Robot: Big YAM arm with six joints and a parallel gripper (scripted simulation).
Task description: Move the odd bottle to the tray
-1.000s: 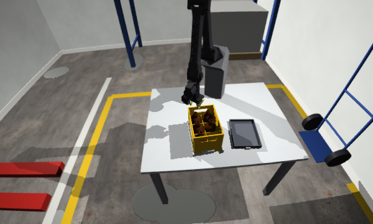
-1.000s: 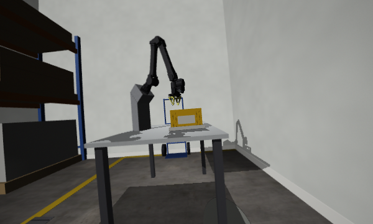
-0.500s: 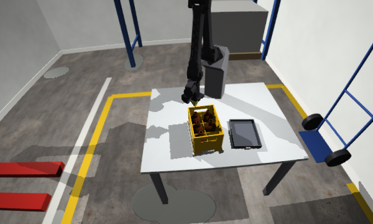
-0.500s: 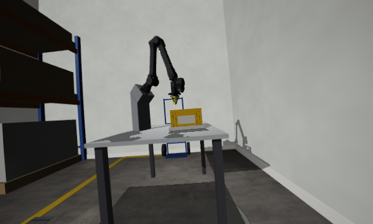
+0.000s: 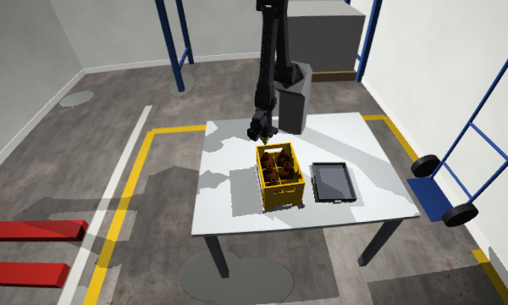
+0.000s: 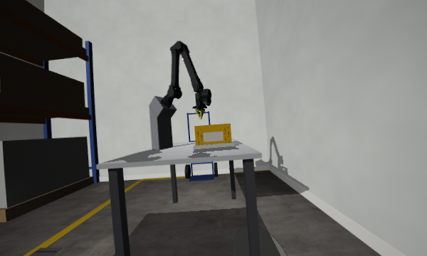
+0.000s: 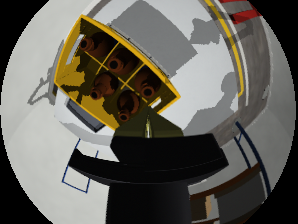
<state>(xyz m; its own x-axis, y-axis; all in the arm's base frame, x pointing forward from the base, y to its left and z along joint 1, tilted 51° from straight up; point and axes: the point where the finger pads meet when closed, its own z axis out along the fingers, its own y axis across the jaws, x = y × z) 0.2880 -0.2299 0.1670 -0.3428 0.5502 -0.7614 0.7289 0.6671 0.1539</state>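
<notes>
Right now the brown bottle is 3 cm ahead of my hand, 9 cm to the left of it and 15 cm below it. The rest, counted from my hand: dark tray 22 cm ahead, 28 cm to the left, 22 cm below; crate 10 cm ahead, 2 cm to the left, 15 cm below.
</notes>
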